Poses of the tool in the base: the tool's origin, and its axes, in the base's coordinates. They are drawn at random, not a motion.
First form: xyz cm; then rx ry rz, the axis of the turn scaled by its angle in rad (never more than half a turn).
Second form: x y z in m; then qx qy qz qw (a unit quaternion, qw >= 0). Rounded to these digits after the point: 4 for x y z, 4 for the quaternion.
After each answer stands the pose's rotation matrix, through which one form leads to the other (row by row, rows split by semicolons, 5 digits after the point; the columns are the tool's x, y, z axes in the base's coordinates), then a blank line. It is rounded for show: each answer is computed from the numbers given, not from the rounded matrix.
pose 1, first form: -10.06 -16.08 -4.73 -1.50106 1.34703 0.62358
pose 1, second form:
-0.1006 -0.1608 -0.0473 -0.6187 0.5552 0.2570 0.4928
0.25129 -0.94040 0.22914; -0.43376 0.10222 0.89521; -0.86528 -0.32435 -0.38222

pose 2, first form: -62.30 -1.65 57.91 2.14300 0.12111 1.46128
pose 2, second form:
-0.6230 -0.0165 0.5791 0.7949 0.0449 0.5420 0.2691
0.40844 -0.22032 0.88580; 0.36314 -0.85111 -0.37914; 0.83744 0.47652 -0.26762

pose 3, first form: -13.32 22.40 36.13 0.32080 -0.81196 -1.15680
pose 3, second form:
-0.1332 0.2240 0.3613 0.1467 -0.3714 -0.5291 0.7487
0.16429 0.68333 -0.71139; -0.90129 0.39706 0.17326; 0.40086 0.61270 0.68111

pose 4, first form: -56.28 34.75 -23.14 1.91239 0.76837 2.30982
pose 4, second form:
-0.5628 0.3475 -0.2314 0.6176 0.2481 0.7460 0.0230
-0.23606 0.27223 0.93283; 0.34080 -0.87579 0.34183; 0.91002 0.39860 0.11397

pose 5, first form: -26.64 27.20 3.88 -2.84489 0.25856 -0.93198
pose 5, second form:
-0.2664 0.2720 0.0388 -0.9446 0.0858 -0.3094 0.0683
0.79376 -0.11988 0.59630; -0.20447 -0.97592 0.07598; 0.57284 -0.18224 -0.79915

